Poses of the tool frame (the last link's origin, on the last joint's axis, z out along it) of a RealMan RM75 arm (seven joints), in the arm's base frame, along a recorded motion.
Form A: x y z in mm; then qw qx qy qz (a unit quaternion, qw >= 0).
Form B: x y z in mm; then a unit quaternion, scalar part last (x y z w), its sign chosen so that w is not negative. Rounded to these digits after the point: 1 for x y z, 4 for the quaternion.
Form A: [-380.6 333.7 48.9 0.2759 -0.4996 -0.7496 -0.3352]
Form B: [-380.6 333.7 48.9 -0.4996 -0.7496 -0.3352 0.2759]
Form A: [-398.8 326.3 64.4 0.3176 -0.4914 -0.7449 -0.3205]
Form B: [-398.8 326.3 64.4 -0.4914 -0.7449 -0.3205 0.3176]
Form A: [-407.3 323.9 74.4 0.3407 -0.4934 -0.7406 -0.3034]
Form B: [-407.3 323.9 74.4 -0.4934 -0.7406 -0.3034 0.3407]
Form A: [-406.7 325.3 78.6 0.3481 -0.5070 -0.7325 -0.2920]
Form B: [-406.7 325.3 78.6 -0.5070 -0.7325 -0.2920 0.3481]
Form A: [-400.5 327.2 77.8 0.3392 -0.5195 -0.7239 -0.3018]
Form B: [-400.5 327.2 77.8 -0.5195 -0.7239 -0.3018 0.3392]
